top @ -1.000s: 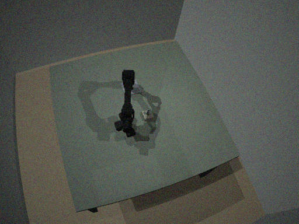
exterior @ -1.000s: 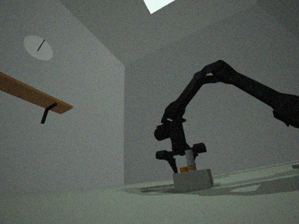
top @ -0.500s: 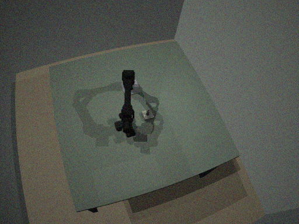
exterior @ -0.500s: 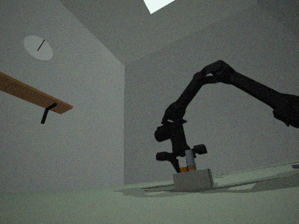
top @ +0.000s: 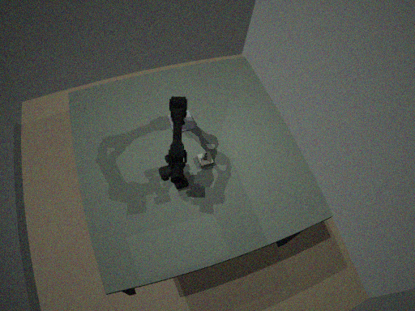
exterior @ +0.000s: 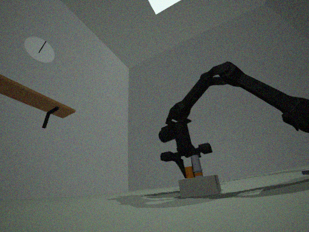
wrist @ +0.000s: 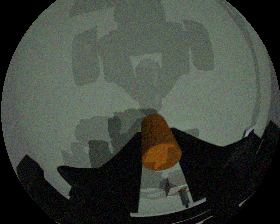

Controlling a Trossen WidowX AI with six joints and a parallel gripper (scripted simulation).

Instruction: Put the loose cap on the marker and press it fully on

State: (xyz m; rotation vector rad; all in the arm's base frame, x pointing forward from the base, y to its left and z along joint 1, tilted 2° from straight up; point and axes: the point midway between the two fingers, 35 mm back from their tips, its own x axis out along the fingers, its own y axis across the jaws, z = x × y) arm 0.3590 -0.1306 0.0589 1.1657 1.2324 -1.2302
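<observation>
My gripper tip is now 6 cm past the grey holder block, 19 cm to the right of it and 2 cm above it. The rest, counted from my gripper tip: orange cap 1 cm above.
</observation>
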